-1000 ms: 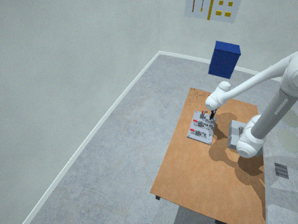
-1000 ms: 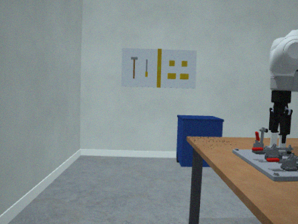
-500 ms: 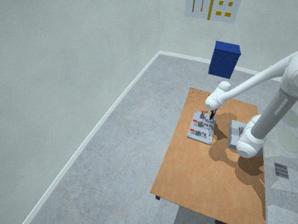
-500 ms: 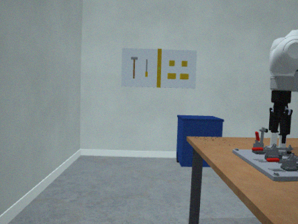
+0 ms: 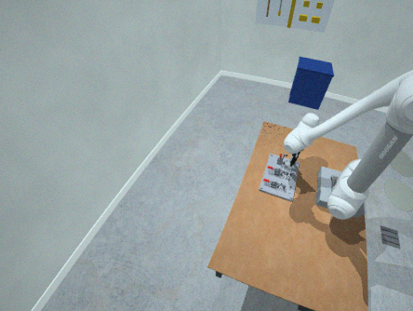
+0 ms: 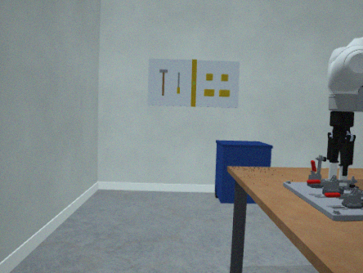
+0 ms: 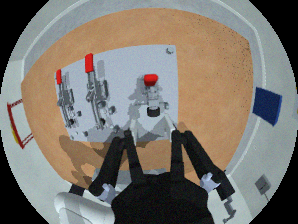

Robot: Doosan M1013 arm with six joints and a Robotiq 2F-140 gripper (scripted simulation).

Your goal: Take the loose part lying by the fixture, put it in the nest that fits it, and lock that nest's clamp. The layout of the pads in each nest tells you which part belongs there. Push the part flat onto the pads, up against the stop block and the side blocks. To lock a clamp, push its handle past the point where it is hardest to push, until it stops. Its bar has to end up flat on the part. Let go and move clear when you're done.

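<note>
Right now my hand is 3 cm above the grey part. The rest, counted from my hand: grey fixture plate: 5 cm ahead, 11 cm to the left, 5 cm below.
</note>
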